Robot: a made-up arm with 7 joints.
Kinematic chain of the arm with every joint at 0, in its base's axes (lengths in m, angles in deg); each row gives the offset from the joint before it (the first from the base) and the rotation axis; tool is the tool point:
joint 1: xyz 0 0.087 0 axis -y
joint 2: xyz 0 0.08 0 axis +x
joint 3: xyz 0 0 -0.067 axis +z
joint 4: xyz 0 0 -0.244 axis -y
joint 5: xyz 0 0 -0.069 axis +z
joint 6: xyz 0 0 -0.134 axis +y
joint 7: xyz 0 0 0 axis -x
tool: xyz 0 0 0
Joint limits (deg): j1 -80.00..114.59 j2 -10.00..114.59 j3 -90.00..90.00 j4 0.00..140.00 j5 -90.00..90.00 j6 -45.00..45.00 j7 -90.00..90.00
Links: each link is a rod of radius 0.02 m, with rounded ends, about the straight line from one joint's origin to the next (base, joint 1, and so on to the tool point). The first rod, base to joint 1, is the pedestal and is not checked.
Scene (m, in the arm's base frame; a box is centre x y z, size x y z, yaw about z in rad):
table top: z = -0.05
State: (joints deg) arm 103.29 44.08 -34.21 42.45 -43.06 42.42 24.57
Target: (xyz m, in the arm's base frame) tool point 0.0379 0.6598 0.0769
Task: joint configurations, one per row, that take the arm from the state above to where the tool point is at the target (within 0.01 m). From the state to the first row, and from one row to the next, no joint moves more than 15 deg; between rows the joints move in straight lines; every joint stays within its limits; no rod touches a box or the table.
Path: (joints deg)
1: 102.22 55.90 -35.93 38.65 -43.06 42.42 24.57
2: 101.15 67.71 -37.64 34.84 -43.06 42.42 24.57
3: 100.07 79.53 -39.36 31.04 -43.06 42.42 24.57
4: 99.00 91.35 -41.08 27.23 -43.06 42.42 24.57

